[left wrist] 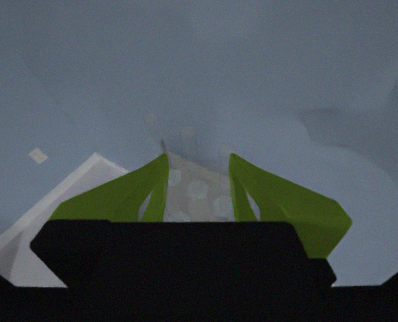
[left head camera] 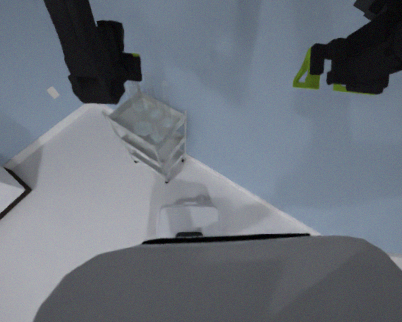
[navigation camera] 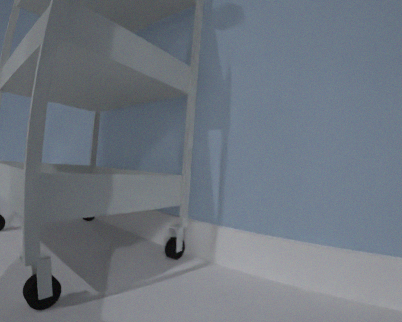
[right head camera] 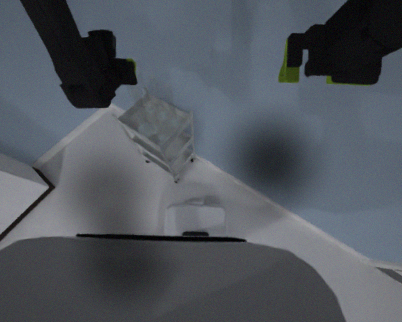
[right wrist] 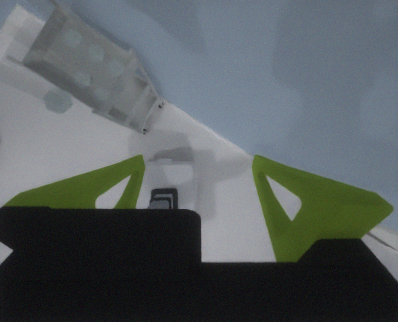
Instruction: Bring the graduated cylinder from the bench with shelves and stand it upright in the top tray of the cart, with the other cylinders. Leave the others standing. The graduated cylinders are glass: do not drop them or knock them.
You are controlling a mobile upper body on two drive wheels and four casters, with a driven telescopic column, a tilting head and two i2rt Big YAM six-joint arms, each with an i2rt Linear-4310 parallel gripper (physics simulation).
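Frame: origin at the left arm's base, x ahead, y left, z up, level; centimetres.
Where they show: left gripper, fingertip midpoint: (left wrist: 198,161) (right head camera: 128,63); right gripper, fingertip midpoint: (left head camera: 314,85) (right head camera: 303,79) (right wrist: 198,161).
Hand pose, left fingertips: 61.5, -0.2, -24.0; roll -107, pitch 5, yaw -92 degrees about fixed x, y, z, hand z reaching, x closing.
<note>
Each offset is from my left fingertips to the top centre of the thing, as dx, dy, dz. "spot": to the spot under its first point.
My left gripper (left head camera: 134,67) (left wrist: 198,161) is shut on a clear glass graduated cylinder, which is faint. The wide base of this cylinder @[spot: -5.5, +2.0, -30.0] (left head camera: 143,128) (right wrist: 58,101) hangs below it. In the left head view that base overlaps the top tray of the grey cart (left head camera: 185,135) (right head camera: 192,135) (navigation camera: 35,150); in the right wrist view it shows beside the tray's long edge. Several other cylinders stand upright in the top tray, their pale bases @[spot: +30.4, +4.4, -58.6] (left wrist: 197,190) (right wrist: 95,52) grouped together. My right gripper (left head camera: 326,87) (right head camera: 312,81) (right wrist: 198,161) is open and empty, away from the cart.
The blue wall (navigation camera: 310,125) runs close behind the cart, with a pale skirting (navigation camera: 300,255) at its foot. A white box-like piece with a dark lower edge @[spot: -25.2, +139.4, -96.4] (right head camera: 20,192) stands at the left. The robot's grey base (left head camera: 215,280) fills the bottom of the head views.
</note>
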